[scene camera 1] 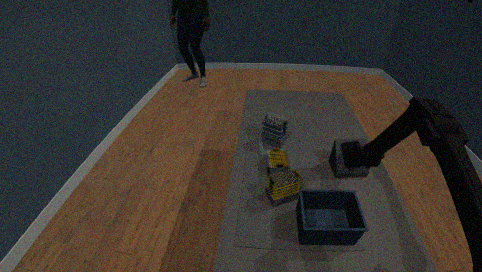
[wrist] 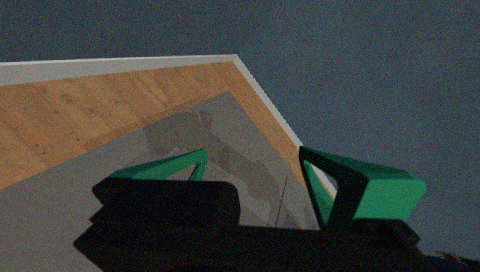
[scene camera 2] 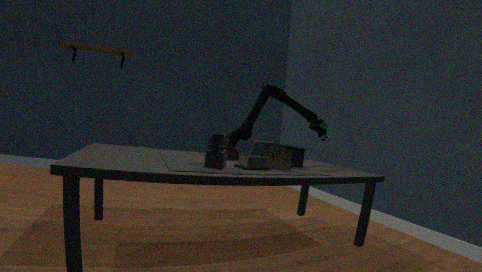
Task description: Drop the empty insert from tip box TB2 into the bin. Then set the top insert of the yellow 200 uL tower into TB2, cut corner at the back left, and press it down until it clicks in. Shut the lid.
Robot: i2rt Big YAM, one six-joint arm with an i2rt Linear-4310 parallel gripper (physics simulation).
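My gripper (scene camera 2: 325, 132) (wrist: 250, 152) is open and empty, its green fingers wide apart, high above the table and past the bin side; it is outside scene camera 1's view. The dark blue bin (scene camera 1: 331, 237) (scene camera 2: 298, 158) stands near the front of scene camera 1's view. Left of it stands the yellow tower (scene camera 1: 284, 186) (scene camera 2: 280, 156), several stacked inserts on a grey base. Behind the tower, a low box (scene camera 1: 277, 159) (scene camera 2: 253, 162), apparently TB2, has a yellow insert in its top. A faint pale shape at its left may be its open lid. The cut corners are too small to tell.
A blue-grey tower (scene camera 1: 274, 128) (scene camera 2: 215, 151) stands behind the low box. The arm's base (scene camera 1: 350, 159) stands at the right of the grey table (scene camera 1: 305, 107) (scene camera 2: 135, 157) (wrist: 220, 107). A person (scene camera 1: 191, 35) stands beyond the table's far end.
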